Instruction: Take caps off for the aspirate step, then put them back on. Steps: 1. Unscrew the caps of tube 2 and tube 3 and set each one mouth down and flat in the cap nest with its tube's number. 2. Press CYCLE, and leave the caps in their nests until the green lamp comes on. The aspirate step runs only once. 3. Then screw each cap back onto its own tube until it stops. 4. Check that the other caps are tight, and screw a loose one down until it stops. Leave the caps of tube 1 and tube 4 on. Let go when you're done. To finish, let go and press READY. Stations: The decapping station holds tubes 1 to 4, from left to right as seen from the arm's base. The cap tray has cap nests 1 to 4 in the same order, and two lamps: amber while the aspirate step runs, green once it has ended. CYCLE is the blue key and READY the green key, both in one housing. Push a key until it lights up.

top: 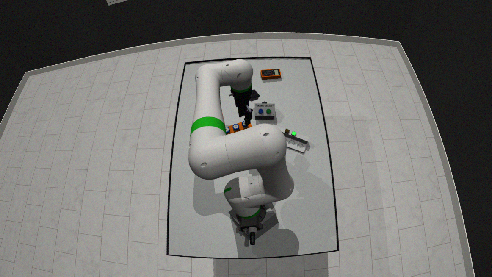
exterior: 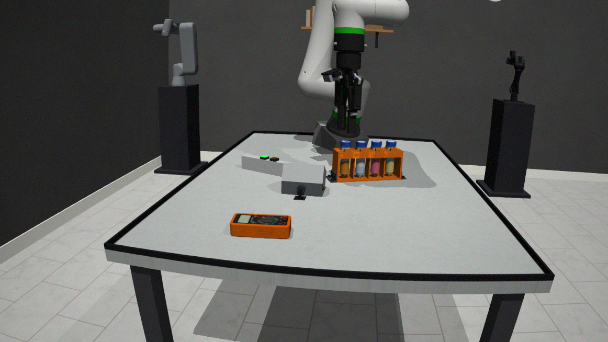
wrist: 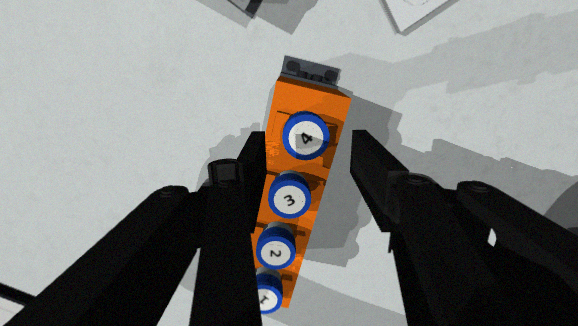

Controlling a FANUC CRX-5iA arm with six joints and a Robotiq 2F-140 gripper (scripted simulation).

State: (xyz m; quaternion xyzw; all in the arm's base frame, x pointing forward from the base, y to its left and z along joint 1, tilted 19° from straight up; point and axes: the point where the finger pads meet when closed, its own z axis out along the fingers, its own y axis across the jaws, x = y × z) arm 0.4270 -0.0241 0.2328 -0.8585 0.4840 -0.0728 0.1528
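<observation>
Right now the cap 4 is 70 mm below my hand. Also, from my hand: cap 3 (70 mm below, 50 mm to the left, 20 mm behind); then cap 1 (150 mm to the left, 70 mm below, 50 mm behind); then cap 2 (100 mm to the left, 70 mm below, 30 mm behind).
</observation>
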